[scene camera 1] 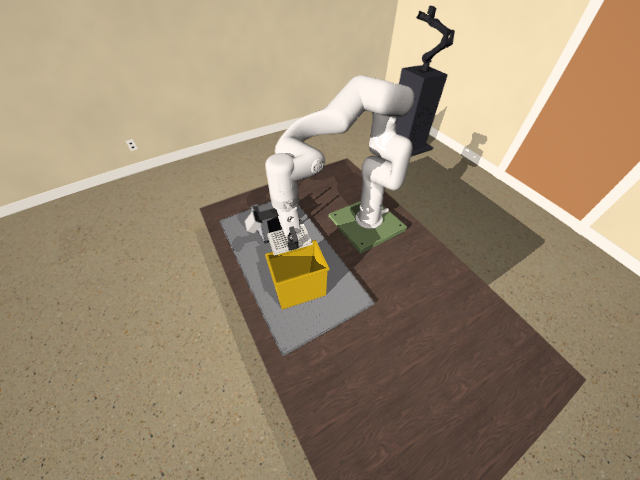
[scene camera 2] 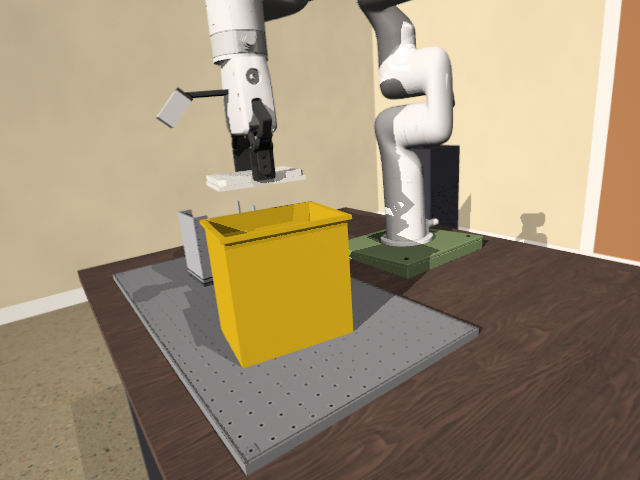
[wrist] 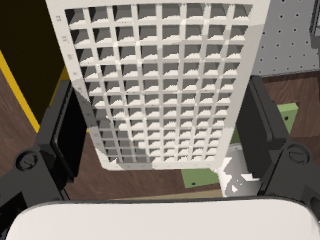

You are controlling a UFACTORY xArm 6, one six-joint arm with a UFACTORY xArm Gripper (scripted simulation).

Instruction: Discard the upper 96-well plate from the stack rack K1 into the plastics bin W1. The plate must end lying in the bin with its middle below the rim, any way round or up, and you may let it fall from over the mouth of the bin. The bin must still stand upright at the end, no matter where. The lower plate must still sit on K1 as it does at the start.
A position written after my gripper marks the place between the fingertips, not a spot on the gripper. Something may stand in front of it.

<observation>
In view: my gripper (scene camera 2: 254, 176), a yellow plastics bin W1 (scene camera 2: 279, 289) and a white 96-well plate (scene camera 2: 236, 180).
The yellow plastics bin W1 is seen too in scene camera 1 (scene camera 1: 296, 269). The white 96-well plate shows as well in the wrist view (wrist: 161, 128). My gripper shows as well in scene camera 1 (scene camera 1: 289, 238) and in the wrist view (wrist: 160, 97).
</observation>
